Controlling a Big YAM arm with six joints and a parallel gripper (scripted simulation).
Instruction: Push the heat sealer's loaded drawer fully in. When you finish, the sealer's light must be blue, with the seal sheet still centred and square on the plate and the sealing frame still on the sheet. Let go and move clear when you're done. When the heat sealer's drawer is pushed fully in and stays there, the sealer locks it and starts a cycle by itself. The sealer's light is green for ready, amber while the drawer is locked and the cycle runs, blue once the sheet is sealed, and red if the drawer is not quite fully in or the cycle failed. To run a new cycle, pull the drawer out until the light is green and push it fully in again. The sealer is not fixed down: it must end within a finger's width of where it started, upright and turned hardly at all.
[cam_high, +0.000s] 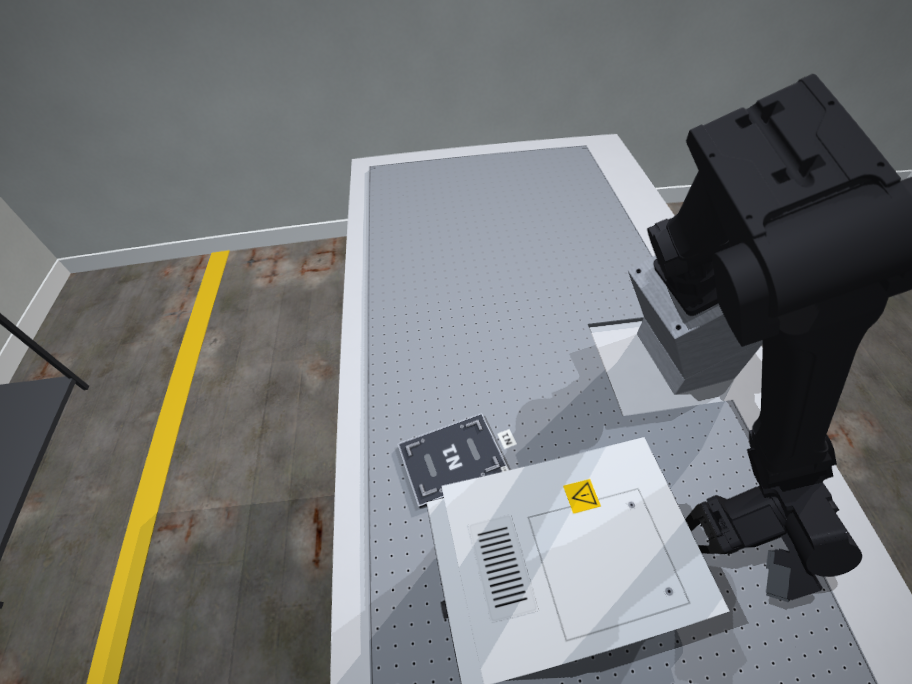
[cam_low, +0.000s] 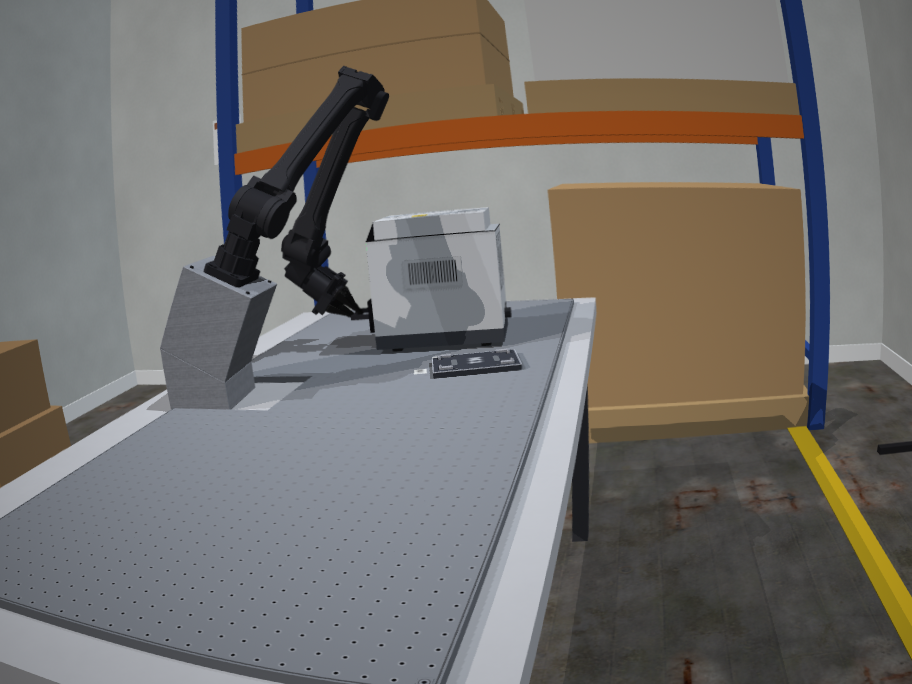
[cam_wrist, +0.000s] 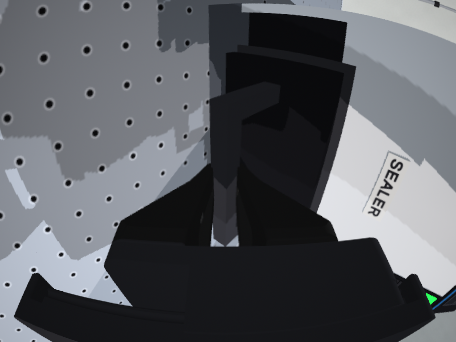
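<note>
Right now the black drawer is 11 cm ahead of my hand and 1 cm below it. Round my hand: white tag (17 cm ahead, 25 cm to the right, 7 cm below).
</note>
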